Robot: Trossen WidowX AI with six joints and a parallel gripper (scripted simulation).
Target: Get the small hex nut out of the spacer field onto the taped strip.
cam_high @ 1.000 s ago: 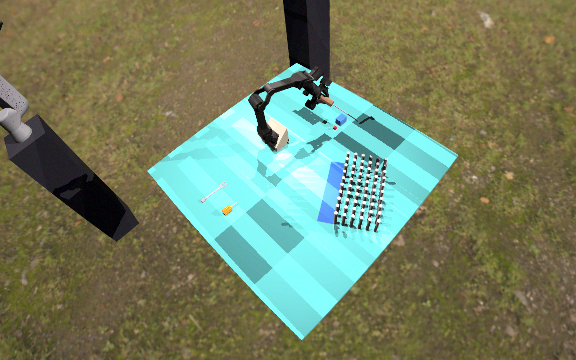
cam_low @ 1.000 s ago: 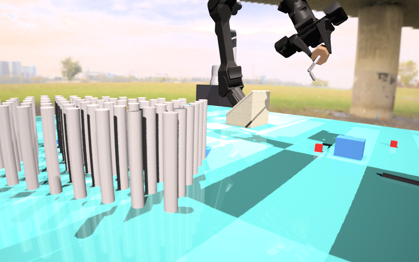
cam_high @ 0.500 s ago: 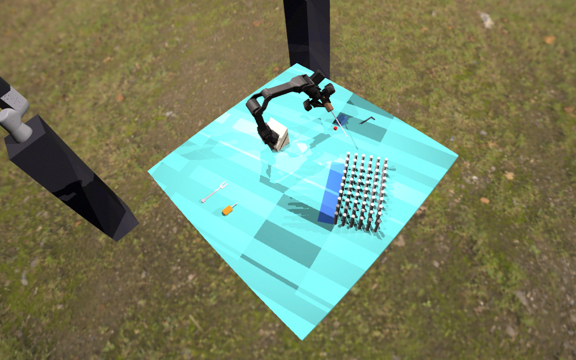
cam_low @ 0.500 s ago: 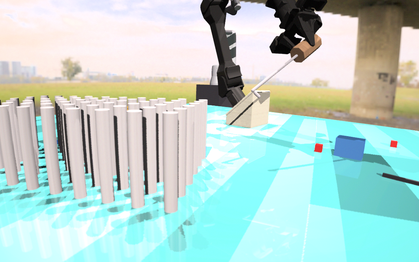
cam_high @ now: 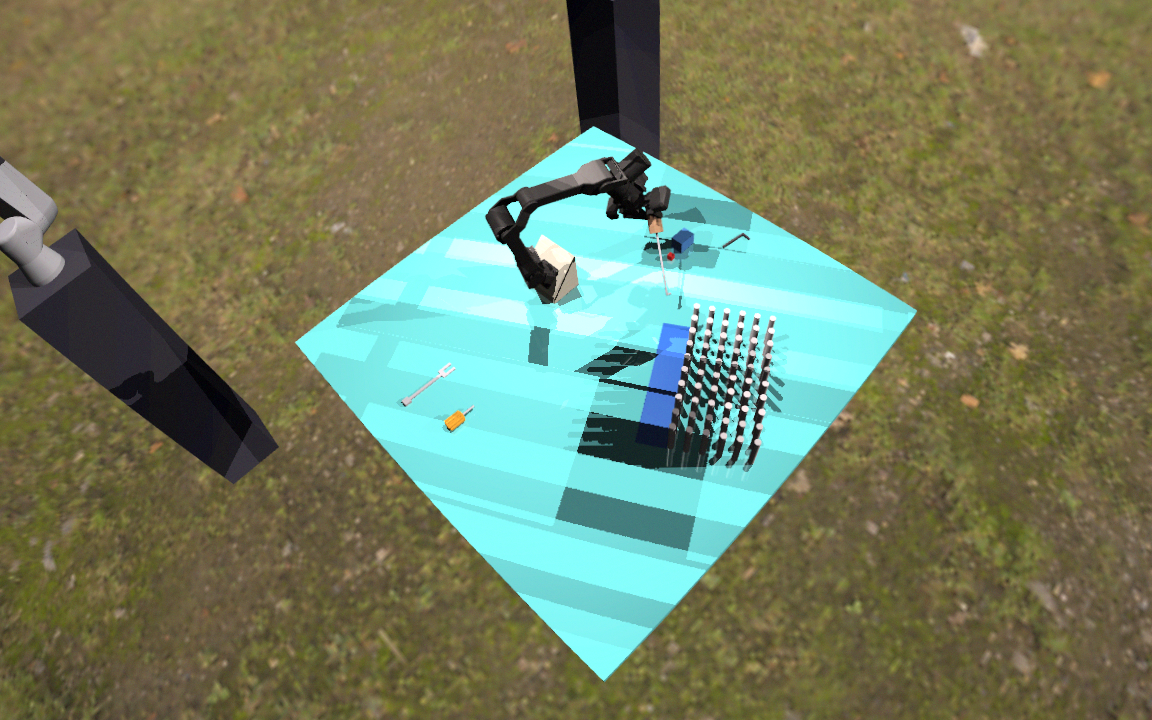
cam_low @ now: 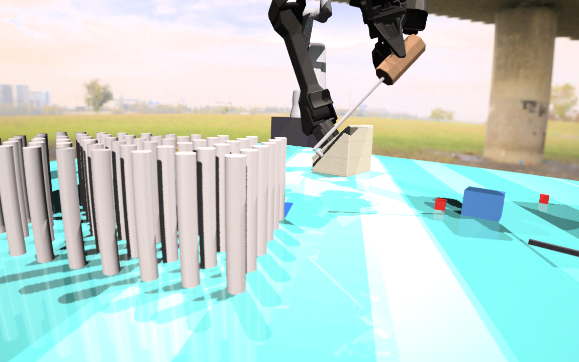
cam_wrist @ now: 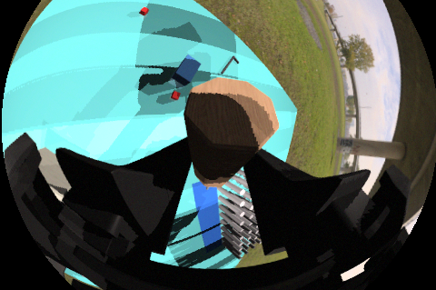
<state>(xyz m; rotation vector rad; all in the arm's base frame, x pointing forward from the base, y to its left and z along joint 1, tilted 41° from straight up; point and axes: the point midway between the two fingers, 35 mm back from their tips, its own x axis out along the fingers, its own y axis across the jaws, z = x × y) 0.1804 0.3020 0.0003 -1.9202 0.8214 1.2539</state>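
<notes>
Now: the wooden-handled hook tool 60 mm ahead of my gripper tip, 40 mm to the right of it and 70 mm below it. The rest, counted from my gripper tip: dark hex key 90 mm ahead, 280 mm to the left, 230 mm below; then blue cube 20 mm behind, 150 mm to the left, 210 mm below; then blue taped strip 260 mm ahead, 250 mm to the right, 230 mm below.
</notes>
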